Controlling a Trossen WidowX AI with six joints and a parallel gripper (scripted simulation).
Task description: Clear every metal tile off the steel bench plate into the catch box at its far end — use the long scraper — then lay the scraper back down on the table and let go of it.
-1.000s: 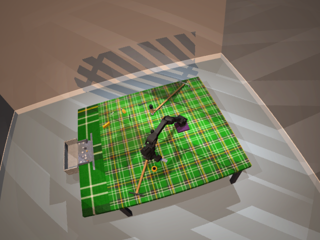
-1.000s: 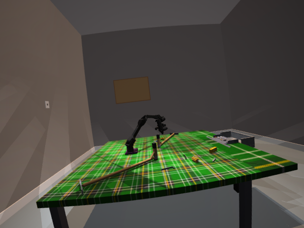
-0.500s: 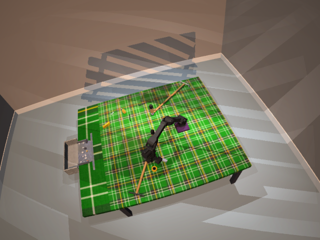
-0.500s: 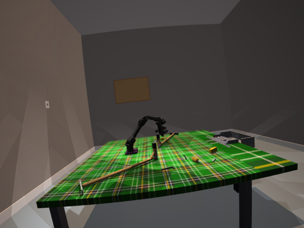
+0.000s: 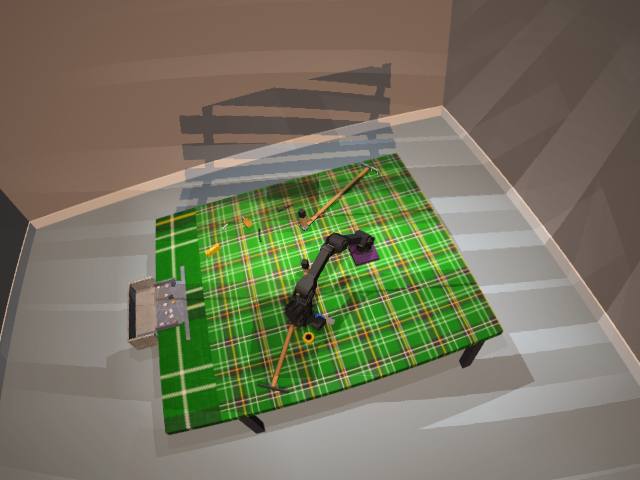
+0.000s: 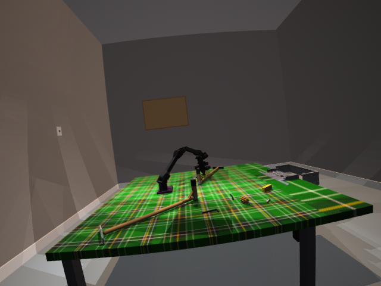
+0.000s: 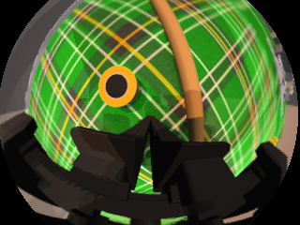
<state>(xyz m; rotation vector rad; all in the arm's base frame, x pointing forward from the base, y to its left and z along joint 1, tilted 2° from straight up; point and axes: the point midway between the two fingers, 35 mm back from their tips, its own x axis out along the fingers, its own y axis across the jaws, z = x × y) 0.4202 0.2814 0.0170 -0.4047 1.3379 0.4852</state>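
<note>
The yellow ring is 60 mm to the left of my gripper tip and 10 mm below it. Also, from my gripper tip: orange piece: 80 mm ahead, 730 mm to the right; then blue-grey piece: 90 mm behind, 10 mm to the right, 10 mm below.
</note>
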